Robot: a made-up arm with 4 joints.
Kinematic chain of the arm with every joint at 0, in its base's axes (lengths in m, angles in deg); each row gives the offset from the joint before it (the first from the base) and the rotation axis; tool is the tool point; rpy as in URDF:
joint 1: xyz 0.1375 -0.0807 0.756 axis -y
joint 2: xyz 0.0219 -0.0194 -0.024 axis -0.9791 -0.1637 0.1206
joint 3: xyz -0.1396 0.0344 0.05 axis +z
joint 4: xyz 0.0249 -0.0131 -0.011 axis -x
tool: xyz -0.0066 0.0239 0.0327 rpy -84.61 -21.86 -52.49
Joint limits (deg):
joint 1: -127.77..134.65
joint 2: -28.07..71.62
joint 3: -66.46..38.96
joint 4: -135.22..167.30
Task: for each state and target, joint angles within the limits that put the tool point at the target. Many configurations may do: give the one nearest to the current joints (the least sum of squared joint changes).
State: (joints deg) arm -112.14 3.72 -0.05 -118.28
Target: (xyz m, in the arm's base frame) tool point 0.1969 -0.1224 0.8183
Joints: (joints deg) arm -119.23 -19.51 16.30 -117.48
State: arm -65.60 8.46 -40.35 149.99
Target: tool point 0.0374 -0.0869 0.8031
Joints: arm -41.83 9.98 -25.20 140.84
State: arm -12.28 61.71 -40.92 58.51
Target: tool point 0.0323 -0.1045 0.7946
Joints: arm -54.08 71.62 -38.30 98.43
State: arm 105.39 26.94 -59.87 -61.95
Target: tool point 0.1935 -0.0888 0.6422
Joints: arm 134.50 19.36 -25.40 -70.11
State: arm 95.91 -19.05 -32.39 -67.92
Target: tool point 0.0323 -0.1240 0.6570
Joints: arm 64.60 -23.38 -56.08 -73.86
